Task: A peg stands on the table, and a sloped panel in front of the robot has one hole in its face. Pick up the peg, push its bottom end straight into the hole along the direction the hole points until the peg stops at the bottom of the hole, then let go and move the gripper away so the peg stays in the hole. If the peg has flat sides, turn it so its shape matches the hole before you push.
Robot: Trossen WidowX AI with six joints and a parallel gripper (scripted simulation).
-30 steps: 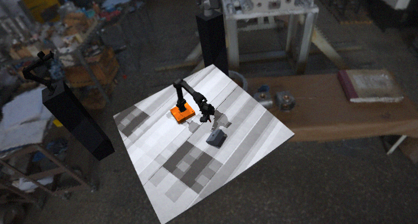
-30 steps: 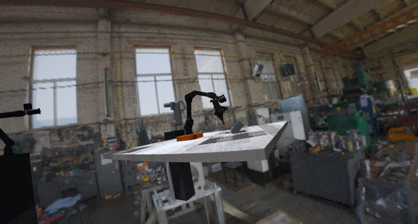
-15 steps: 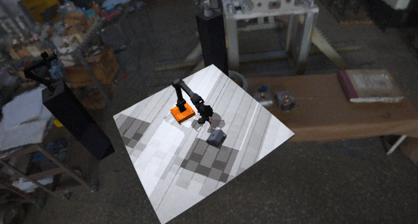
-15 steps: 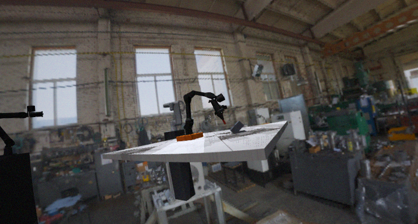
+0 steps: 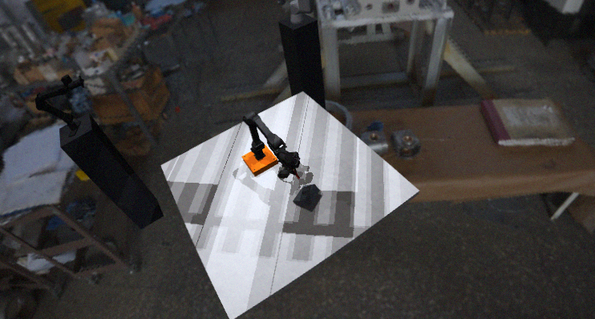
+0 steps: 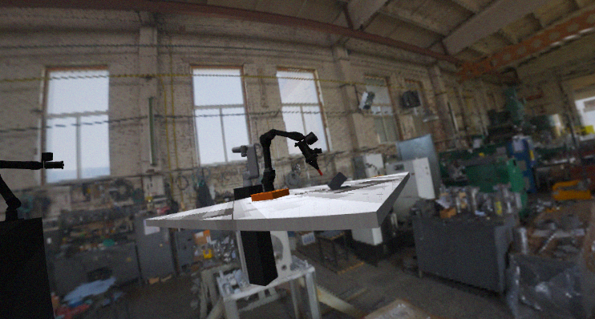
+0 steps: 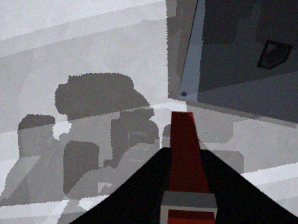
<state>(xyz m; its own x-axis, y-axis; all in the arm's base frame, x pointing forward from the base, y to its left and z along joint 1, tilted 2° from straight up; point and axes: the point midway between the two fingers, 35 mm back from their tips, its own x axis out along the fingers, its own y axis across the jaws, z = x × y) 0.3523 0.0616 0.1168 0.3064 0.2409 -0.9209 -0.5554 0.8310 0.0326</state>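
Now: the grey sloped panel 110 mm ahead of my gripper tip, 90 mm below it and 10 mm to the right of it. From my gripper tip the other things lie so: red square peg 10 mm behind, 10 mm above.
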